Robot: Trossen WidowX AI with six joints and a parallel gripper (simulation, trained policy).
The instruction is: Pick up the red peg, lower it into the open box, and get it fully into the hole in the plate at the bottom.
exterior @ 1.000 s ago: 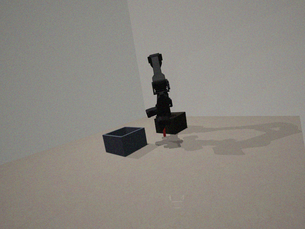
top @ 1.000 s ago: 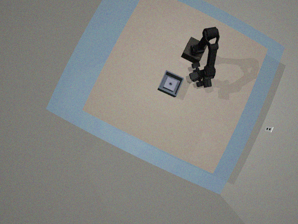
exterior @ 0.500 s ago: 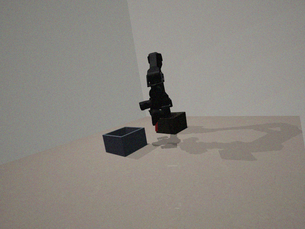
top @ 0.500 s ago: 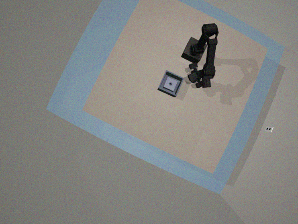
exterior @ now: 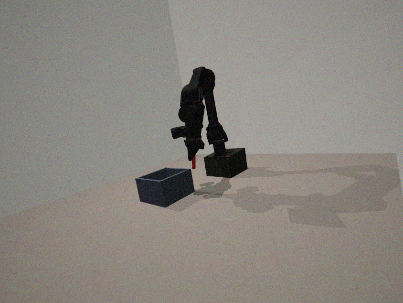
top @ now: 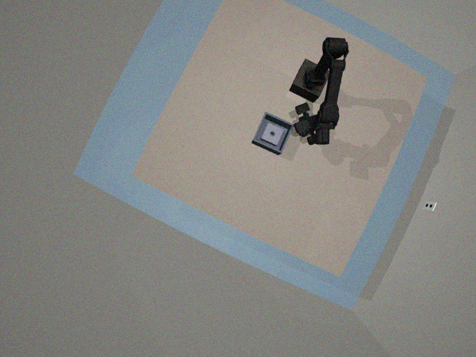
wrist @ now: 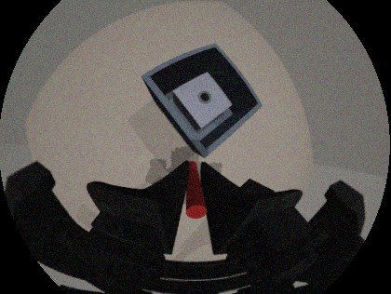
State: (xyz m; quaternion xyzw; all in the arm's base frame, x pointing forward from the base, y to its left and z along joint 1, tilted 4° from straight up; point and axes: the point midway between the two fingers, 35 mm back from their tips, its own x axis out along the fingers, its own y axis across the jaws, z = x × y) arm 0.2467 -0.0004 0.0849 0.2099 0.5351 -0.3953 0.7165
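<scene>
Right now my gripper tip is 50 mm short of the pale plate, 110 mm to the left of it and 90 mm above it. Also, from my gripper tip: dark blue box (50 mm ahead, 110 mm to the right, 110 mm below); red peg (10 mm behind, 10 mm to the left).
</scene>
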